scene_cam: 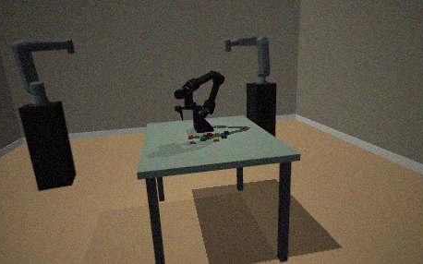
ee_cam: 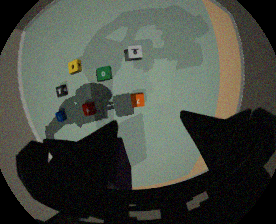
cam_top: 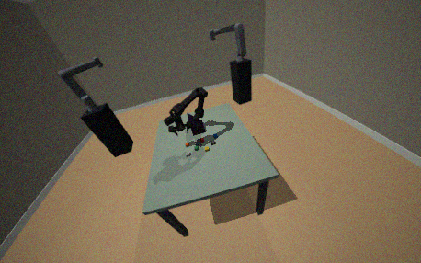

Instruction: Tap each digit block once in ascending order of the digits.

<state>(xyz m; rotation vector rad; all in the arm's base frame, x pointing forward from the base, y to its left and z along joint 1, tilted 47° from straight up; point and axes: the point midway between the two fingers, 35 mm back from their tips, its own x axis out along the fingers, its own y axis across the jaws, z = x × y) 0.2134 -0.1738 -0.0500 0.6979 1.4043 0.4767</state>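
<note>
Right now the green block is 12 cm below my gripper tip, 8 cm ahead of it and 7 cm to the left of it. Also, from my gripper tip: red block 14 cm to the left, 12 cm below, 1 cm ahead; white block 12 cm below, 11 cm ahead, 2 cm to the right; orange block 12 cm below, 1 cm to the left.
</note>
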